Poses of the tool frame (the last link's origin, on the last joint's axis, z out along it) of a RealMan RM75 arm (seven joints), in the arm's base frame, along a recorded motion.
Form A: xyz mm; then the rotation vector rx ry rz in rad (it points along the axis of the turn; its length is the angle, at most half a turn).
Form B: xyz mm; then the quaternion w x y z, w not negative. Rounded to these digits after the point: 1 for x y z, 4 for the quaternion.
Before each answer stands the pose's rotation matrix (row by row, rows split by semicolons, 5 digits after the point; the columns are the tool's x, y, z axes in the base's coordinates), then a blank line. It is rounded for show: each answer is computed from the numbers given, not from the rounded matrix.
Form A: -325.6 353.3 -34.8 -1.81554 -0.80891 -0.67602
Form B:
0.62069 0.77931 0.08619; 0.22320 -0.28101 0.93339; 0.75162 -0.56011 -0.34836

-325.6 353.3 -34.8 0.4978 -0.7500 -0.3342 -0.2793
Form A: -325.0 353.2 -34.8 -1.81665 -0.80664 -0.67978
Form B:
0.62039 0.77912 0.08996; 0.22069 -0.28349 0.93324; 0.75261 -0.55911 -0.34782

-325.0 353.2 -34.8 0.4973 -0.7503 -0.3331 -0.2808
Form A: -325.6 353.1 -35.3 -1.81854 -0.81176 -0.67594
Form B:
0.61968 0.78009 0.08638; 0.22621 -0.28290 0.93209; 0.75155 -0.55806 -0.35177

-325.6 353.1 -35.3 0.4962 -0.7507 -0.3351 -0.2790
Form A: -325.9 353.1 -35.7 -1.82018 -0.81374 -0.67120
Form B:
0.62085 0.77951 0.08314; 0.22990 -0.28244 0.93133; 0.74946 -0.55910 -0.35456

-325.9 353.1 -35.7 0.4959 -0.7513 -0.3359 -0.2770
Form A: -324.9 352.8 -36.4 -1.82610 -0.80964 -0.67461
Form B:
0.62222 0.77774 0.08919; 0.22807 -0.28909 0.92974; 0.74888 -0.55816 -0.35726

-324.9 352.8 -36.4 0.4939 -0.7531 -0.3339 -0.2782
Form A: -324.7 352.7 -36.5 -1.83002 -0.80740 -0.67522
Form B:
0.62357 0.77635 0.09191; 0.22779 -0.29289 0.92861; 0.74785 -0.55812 -0.35948

-324.7 352.7 -36.5 0.4927 -0.7543 -0.3328 -0.2783
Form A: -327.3 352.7 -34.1 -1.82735 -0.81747 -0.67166
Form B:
0.61970 0.78022 0.08508; 0.23480 -0.28774 0.92848; 0.74889 -0.55540 -0.36150

-327.3 352.7 -34.1 0.4926 -0.7531 -0.3369 -0.2768
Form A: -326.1 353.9 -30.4 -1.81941 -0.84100 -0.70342
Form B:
0.59358 0.79904 0.09589; 0.23562 -0.28648 0.92866; 0.76951 -0.52864 -0.35832

-326.1 353.9 -30.4 0.4870 -0.7481 -0.3458 -0.2892
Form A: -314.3 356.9 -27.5 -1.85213 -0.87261 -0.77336
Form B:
0.55176 0.82090 0.14724; 0.24481 -0.32819 0.91234; 0.79726 -0.46735 -0.38205

-314.3 356.9 -27.5 0.4587 -0.7520 -0.3543 -0.3140
